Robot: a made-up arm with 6 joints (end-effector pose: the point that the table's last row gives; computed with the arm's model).
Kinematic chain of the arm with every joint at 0, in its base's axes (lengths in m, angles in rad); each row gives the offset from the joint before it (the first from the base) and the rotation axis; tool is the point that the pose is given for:
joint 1: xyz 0 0 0.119 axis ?
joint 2: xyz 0 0 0 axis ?
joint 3: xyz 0 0 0.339 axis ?
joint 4: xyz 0 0 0 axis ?
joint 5: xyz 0.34 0 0 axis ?
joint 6: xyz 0 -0.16 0 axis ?
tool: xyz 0 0 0
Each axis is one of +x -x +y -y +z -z.
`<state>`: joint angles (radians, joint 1 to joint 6).
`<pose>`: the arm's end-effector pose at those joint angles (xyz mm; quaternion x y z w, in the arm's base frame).
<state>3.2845 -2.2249 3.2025 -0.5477 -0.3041 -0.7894</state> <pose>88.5 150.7 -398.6 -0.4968 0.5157 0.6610 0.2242</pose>
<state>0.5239 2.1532 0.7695 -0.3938 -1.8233 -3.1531</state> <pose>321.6 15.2 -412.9 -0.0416 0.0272 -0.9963 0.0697</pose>
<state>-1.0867 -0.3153 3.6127 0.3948 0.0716 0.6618</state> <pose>-271.2 198.3 157.2 0.2362 0.7729 0.2088 0.5507</pose>
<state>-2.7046 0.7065 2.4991 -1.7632 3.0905 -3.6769</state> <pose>-257.5 -154.0 743.1 -0.4703 0.5426 0.5657 0.4055</pose>
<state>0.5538 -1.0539 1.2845 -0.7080 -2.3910 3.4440</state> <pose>-323.9 -343.2 603.4 0.7891 0.4779 0.1172 0.3676</pose>
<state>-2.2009 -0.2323 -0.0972 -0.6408 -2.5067 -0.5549</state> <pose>-263.7 -144.0 399.9 0.9068 0.2675 -0.2628 0.1925</pose>
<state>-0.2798 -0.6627 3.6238 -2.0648 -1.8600 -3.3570</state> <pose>-437.8 204.7 134.8 0.2832 0.0711 0.3506 0.8899</pose>
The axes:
joint 1: +z
joint 2: +y
joint 3: -y
joint 4: -x
joint 5: -y
joint 6: -x

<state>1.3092 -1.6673 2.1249 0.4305 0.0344 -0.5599</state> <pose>-6.3 -585.8 -172.7 -0.5501 0.7635 0.1564 0.3000</pose>
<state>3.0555 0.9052 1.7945 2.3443 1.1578 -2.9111</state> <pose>-400.1 -77.7 664.5 0.0802 -0.0992 -0.9444 0.3031</pose>
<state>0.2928 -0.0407 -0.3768 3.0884 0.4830 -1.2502</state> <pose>250.7 242.4 353.6 -0.7540 0.1227 0.4019 0.5049</pose>
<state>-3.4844 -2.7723 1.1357 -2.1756 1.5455 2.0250</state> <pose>401.3 -239.8 -338.1 -0.8743 -0.3953 -0.1062 0.2609</pose>
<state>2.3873 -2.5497 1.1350 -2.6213 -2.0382 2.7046</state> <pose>284.9 -458.2 -269.9 -0.1435 0.4570 0.8541 0.2026</pose>
